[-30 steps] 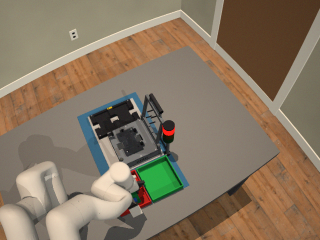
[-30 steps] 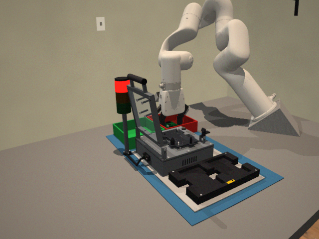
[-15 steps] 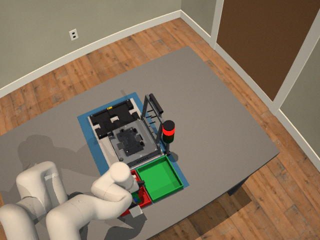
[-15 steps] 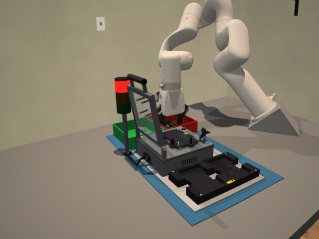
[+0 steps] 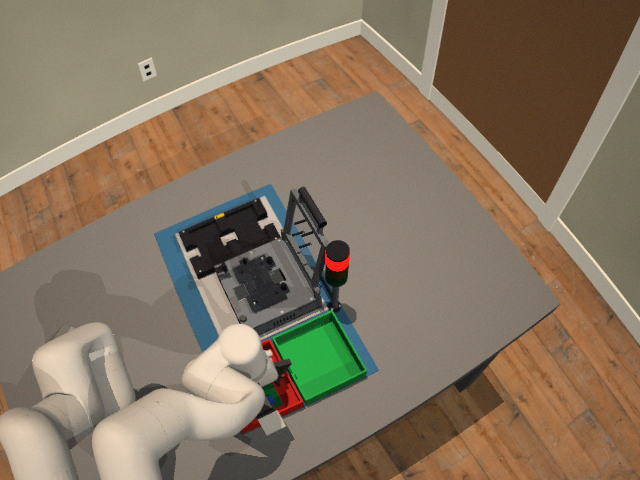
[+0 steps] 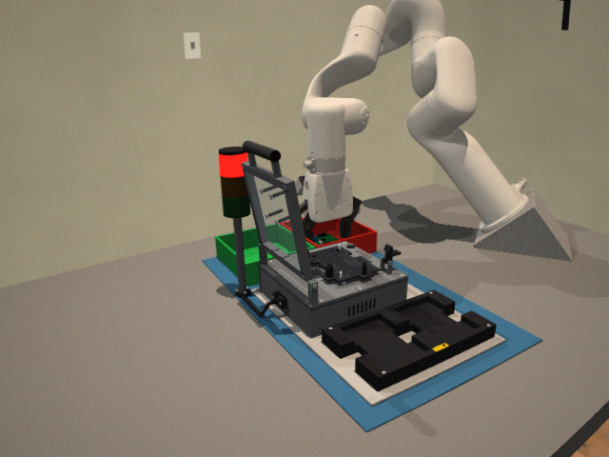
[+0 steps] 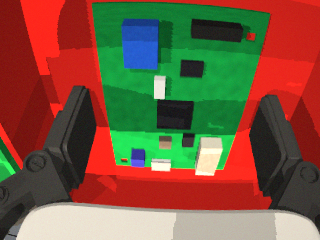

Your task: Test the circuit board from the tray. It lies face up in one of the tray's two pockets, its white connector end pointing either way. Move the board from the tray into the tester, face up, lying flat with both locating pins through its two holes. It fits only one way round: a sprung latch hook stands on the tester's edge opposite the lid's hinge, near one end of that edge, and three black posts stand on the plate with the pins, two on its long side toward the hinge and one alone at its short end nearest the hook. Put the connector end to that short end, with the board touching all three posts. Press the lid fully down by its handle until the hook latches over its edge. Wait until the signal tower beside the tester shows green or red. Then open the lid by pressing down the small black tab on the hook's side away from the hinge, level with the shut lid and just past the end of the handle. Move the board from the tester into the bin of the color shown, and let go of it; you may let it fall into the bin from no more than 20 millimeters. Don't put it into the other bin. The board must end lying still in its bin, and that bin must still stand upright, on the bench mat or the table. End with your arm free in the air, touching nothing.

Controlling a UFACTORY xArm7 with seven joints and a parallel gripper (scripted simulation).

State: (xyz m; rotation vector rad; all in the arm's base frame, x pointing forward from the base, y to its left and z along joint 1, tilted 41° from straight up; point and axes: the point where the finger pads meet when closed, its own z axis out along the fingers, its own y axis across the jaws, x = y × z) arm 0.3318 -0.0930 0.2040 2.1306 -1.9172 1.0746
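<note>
Now: hand right at the red bin. Also, from my hand: tester plate 20 cm to the left, 12 cm ahead, 5 cm above; green bin 15 cm ahead; latch hook 26 cm to the left, 7 cm above, 5 cm ahead.
</note>
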